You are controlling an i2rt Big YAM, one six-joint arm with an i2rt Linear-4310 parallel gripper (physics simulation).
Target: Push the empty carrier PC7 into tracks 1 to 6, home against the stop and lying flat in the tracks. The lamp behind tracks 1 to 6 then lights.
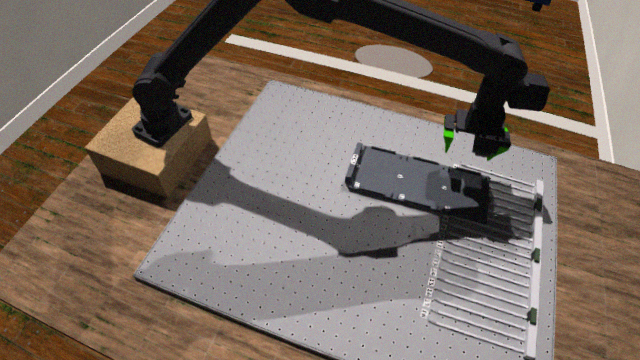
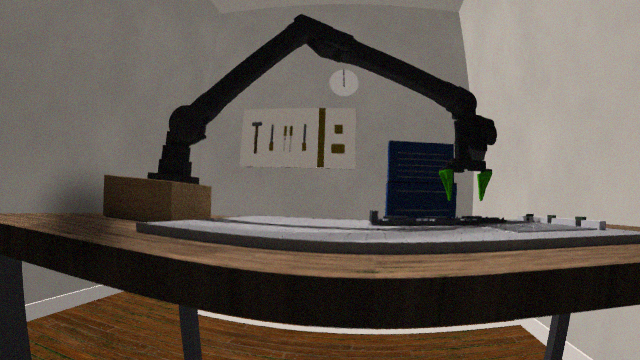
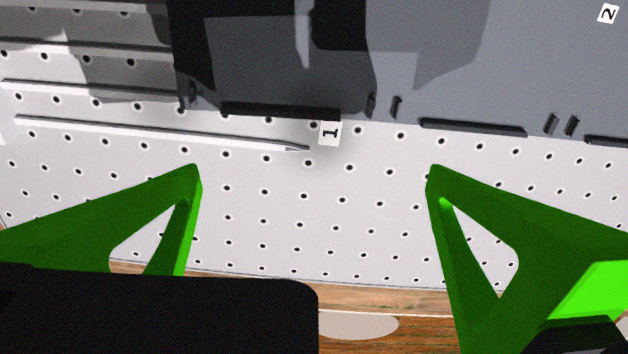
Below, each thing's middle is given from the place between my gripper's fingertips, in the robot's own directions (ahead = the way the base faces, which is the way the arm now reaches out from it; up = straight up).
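Labels:
The dark grey carrier PC7 point(image 1: 415, 181) has my gripper 8 cm past it, 9 cm to the left of it and 4 cm above it.

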